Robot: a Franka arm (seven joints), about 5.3 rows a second.
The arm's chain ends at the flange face. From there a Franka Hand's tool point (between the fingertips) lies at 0.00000 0.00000 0.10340 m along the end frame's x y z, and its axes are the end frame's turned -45 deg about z.
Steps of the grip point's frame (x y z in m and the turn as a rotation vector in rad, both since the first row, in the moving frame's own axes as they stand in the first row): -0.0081, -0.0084, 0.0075, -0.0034, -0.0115, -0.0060; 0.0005, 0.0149, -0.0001, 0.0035, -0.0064, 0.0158; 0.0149, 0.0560, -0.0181, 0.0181, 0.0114, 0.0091; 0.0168, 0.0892, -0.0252, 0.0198, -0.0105, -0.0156; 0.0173, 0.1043, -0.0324, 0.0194, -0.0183, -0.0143; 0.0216, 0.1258, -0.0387, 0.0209, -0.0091, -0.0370
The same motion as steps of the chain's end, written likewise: -0.0111, -0.0013, 0.0075, -0.0105, -0.0057, -0.0060; 0.0116, 0.0100, -0.0001, -0.0021, -0.0070, 0.0158; 0.0506, 0.0312, -0.0181, 0.0209, -0.0047, 0.0091; 0.0772, 0.0519, -0.0252, 0.0066, -0.0214, -0.0156; 0.0887, 0.0616, -0.0324, 0.0008, -0.0267, -0.0143; 0.1064, 0.0745, -0.0387, 0.0083, -0.0212, -0.0370
